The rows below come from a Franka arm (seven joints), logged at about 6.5 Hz.
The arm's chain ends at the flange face. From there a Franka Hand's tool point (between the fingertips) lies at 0.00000 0.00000 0.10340 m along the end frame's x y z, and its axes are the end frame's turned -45 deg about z.
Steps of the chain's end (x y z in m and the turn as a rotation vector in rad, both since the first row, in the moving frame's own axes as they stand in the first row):
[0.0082 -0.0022 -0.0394 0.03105 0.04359 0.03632]
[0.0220 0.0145 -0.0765 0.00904 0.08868 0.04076]
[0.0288 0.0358 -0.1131 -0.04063 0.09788 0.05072]
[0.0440 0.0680 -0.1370 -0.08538 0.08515 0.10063]
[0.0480 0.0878 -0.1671 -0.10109 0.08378 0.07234]
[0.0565 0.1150 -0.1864 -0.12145 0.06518 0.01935]
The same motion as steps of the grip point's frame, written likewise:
[0.0128 0.0053 -0.0395 -0.00887 0.05278 0.03632]
[0.0123 0.0318 -0.0769 -0.05631 0.06910 0.04076]
[-0.0010 0.0559 -0.1137 -0.09794 0.04048 0.05072]
[-0.0176 0.0916 -0.1378 -0.12058 -0.00016 0.10063]
[-0.0299 0.1094 -0.1680 -0.13072 -0.01224 0.07234]
[-0.0456 0.1348 -0.1874 -0.13197 -0.03979 0.01935]

